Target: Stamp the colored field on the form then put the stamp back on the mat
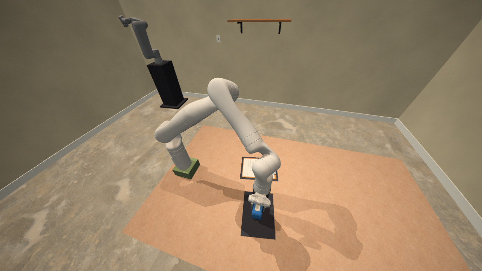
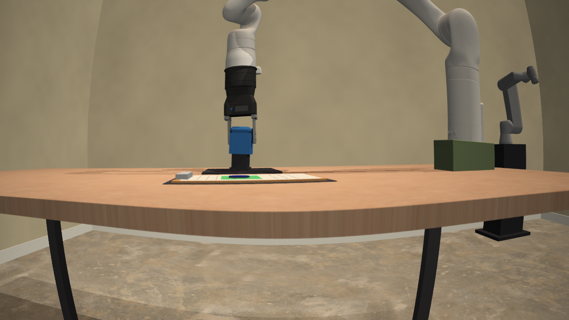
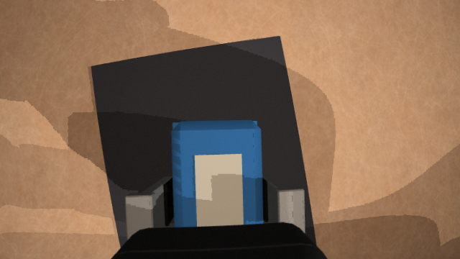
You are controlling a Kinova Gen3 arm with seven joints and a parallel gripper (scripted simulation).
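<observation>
My hand is 30 mm above the blue stamp. Also, from my hand: form 290 mm to the left, 80 mm below, 20 mm behind; then dark mat 80 mm below, 10 mm ahead; then black base 60 mm below.
</observation>
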